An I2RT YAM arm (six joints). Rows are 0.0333 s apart.
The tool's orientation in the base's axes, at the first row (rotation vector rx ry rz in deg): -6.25, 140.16, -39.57
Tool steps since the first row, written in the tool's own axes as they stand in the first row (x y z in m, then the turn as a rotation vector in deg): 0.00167, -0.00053, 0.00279, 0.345, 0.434, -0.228; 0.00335, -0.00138, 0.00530, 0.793, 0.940, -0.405; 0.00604, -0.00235, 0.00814, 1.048, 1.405, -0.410; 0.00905, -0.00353, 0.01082, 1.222, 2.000, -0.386; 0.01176, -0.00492, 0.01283, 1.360, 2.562, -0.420; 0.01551, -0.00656, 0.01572, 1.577, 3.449, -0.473; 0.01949, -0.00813, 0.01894, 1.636, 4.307, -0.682; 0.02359, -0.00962, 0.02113, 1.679, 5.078, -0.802; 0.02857, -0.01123, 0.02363, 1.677, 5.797, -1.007
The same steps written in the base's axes. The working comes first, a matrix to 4 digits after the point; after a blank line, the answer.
The tool's axes in the first row as the columns of a matrix, in the base's axes (used below as rounded here):
-0.8235, 0.0774, 0.5621
-0.2280, 0.8620, -0.4527
-0.5196, -0.5009, -0.6922

0.00015, -0.00210, -0.00253, -0.379, 0.399, -0.239; 0.00011, -0.00435, -0.00472, -0.808, 0.813, -0.603; -0.00058, -0.00709, -0.00760, -0.985, 1.158, -0.965; -0.00164, -0.01000, -0.01042, -1.068, 1.620, -1.370; -0.00285, -0.01273, -0.01253, -1.158, 2.088, -1.699; -0.00444, -0.01631, -0.01565, -1.298, 2.828, -2.220; -0.00603, -0.02003, -0.01916, -1.397, 3.648, -2.535; -0.00829, -0.02324, -0.02206, -1.440, 4.357, -2.861; -0.01111, -0.02689, -0.02558, -1.498, 5.071, -3.078
